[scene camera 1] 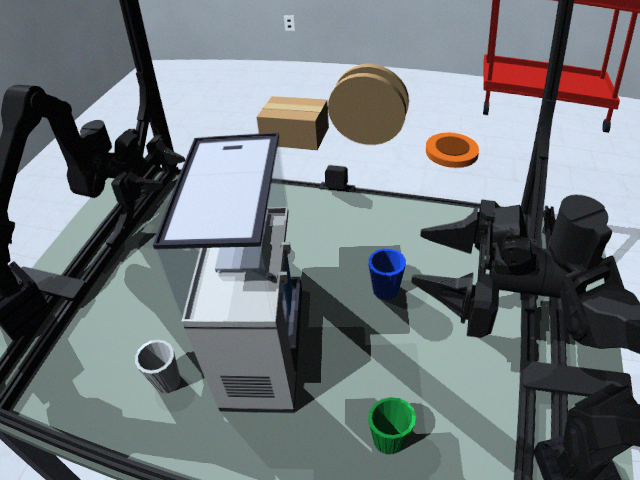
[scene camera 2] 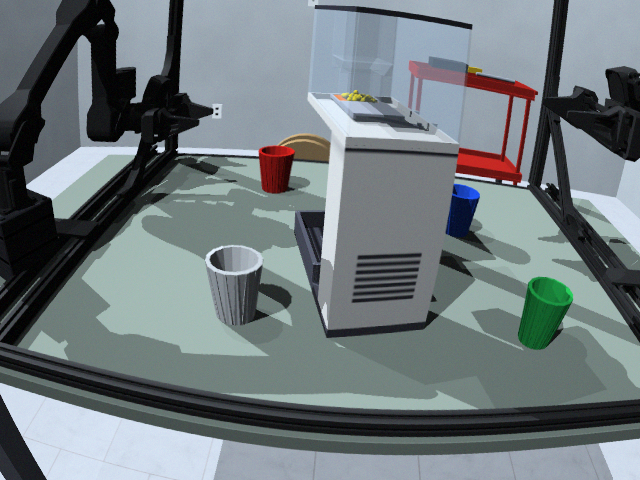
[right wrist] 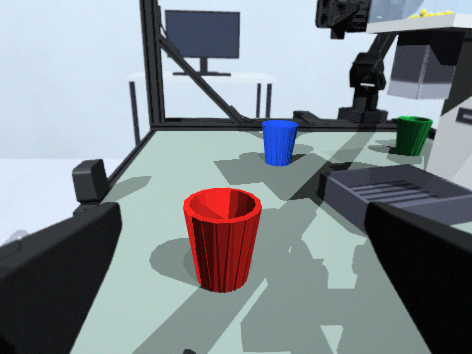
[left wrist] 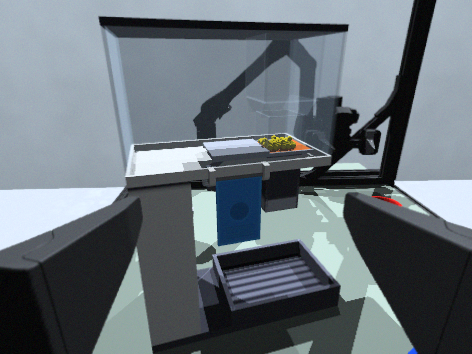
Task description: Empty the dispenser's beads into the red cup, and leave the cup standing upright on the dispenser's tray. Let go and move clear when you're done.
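Frame: origin at the left arm's base, x back, y down, z right, level; millimetres.
Seen in the pictures: left gripper, fingertip midpoint: [scene camera 1: 416, 254] [scene camera 2: 554, 107] [right wrist: 380, 7] [left wrist: 243, 205]; right gripper, fingertip midpoint: [scene camera 1: 174, 171] [scene camera 2: 206, 116] [right wrist: 245, 213] [left wrist: 354, 151]; left arm's base, origin of the base link: [scene camera 1: 581, 464] [right wrist: 363, 109]; right arm's base, origin of the base link: [scene camera 1: 3, 285] [scene camera 2: 11, 203].
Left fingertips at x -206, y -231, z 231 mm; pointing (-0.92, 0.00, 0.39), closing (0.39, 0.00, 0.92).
Offsets run from my left fingertips to a thing's top centre. "spot": to the spot under its first point.
The red cup @(dx -242, dy +204, dz +422 mm) [scene camera 2: 275, 170] [right wrist: 222, 250] stands upright and empty on the table, apart from the dispenser; its rim @(spot: dx -250, dy +209, dz +447 mm) [left wrist: 387, 201] shows in the left wrist view. The white dispenser @(dx -215, dy -84, dz +105 mm) [scene camera 1: 237, 356] [scene camera 2: 392, 196] [left wrist: 167, 260] holds yellow beads [scene camera 2: 357, 96] [left wrist: 278, 143] [right wrist: 432, 14] on its top, under a clear hood, above a dark spout @(spot: dx -189, dy +101, dz +149 mm) [left wrist: 281, 190] [right wrist: 422, 70]. Its dark tray [scene camera 2: 306, 248] [left wrist: 287, 306] [right wrist: 350, 202] is empty. My right gripper [scene camera 1: 171, 171] [scene camera 2: 205, 117] [right wrist: 245, 213] is open, facing the red cup from a distance. My left gripper [scene camera 1: 417, 256] [scene camera 2: 554, 110] [left wrist: 243, 205] is open, facing the dispenser.
A blue cup @(dx +13, dy +204, dz +194 mm) [scene camera 1: 386, 276] [scene camera 2: 461, 211] [right wrist: 279, 145] stands near my left gripper. A green cup @(dx -45, dy +204, dz -106 mm) [scene camera 1: 391, 426] [scene camera 2: 542, 315] [right wrist: 413, 137] and a white cup @(dx -390, dy +204, dz +55 mm) [scene camera 1: 159, 369] [scene camera 2: 235, 291] stand on opposite sides of the dispenser. A blue panel @(dx -161, dy +57, dz +76 mm) [left wrist: 238, 225] hangs below its top.
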